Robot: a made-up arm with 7 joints.
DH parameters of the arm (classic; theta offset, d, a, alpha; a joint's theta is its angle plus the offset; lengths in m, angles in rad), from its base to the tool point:
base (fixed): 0 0 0 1.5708
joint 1: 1.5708 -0.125 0 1.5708
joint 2: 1.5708 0 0 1.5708
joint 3: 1.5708 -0.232 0 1.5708
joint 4: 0 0 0 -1.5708
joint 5: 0 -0.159 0 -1.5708
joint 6: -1.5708 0 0 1.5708
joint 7: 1.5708 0 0 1.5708
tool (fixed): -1.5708 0 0 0
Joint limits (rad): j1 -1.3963..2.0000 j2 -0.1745..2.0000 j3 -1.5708..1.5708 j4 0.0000..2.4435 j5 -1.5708..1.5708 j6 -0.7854..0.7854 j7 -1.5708..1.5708
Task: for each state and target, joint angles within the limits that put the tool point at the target. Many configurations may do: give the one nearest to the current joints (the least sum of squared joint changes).
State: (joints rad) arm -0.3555 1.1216 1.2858 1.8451 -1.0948 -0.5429 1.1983
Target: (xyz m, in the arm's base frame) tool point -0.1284 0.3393 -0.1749
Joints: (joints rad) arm -0.7013 0.2448 1.4762 1.3813 -1.0948 -0.5429 1.1983
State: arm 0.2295 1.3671 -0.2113 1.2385 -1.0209 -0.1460 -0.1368
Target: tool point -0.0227 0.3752 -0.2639
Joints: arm -0.4659 0.9296 -0.4500 0.7565 -1.0209 -0.1460 -0.1368
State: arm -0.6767 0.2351 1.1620 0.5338 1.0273 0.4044 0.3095
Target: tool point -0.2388 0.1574 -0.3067
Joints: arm -0.6848 0.0304 1.1577 0.1418 1.0273 0.4044 0.3095
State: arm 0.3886 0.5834 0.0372 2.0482 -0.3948 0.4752 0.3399
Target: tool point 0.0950 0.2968 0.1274
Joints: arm 1.3115 1.0853 0.1866 1.9069 -0.3948 0.4752 0.3399
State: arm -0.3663 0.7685 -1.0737 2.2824 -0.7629 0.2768 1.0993
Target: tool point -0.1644 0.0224 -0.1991
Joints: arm -0.7982 0.2215 -1.3948 1.5967 -0.7629 0.2768 1.0993
